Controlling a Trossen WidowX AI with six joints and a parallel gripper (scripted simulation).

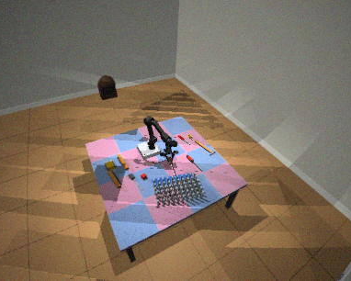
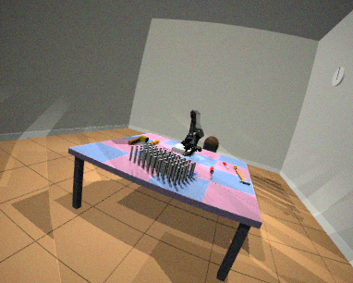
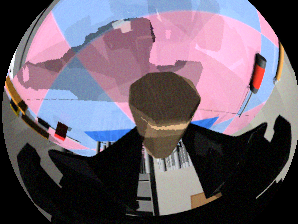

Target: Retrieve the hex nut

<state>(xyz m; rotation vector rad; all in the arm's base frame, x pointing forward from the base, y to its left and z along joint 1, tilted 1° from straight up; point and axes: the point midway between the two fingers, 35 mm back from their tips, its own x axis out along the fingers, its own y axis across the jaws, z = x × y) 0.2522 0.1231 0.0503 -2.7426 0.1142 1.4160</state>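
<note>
The blue taped strip lies 170 mm ahead of my gripper tip, 20 mm to the right of it and 70 mm below it. The rest, counted from my gripper tip: yellow block 160 mm behind, 590 mm to the right, 50 mm below; red cube 70 mm ahead, 290 mm to the right, 50 mm below; brown-handled tool 100 mm ahead, 10 mm to the right.
</note>
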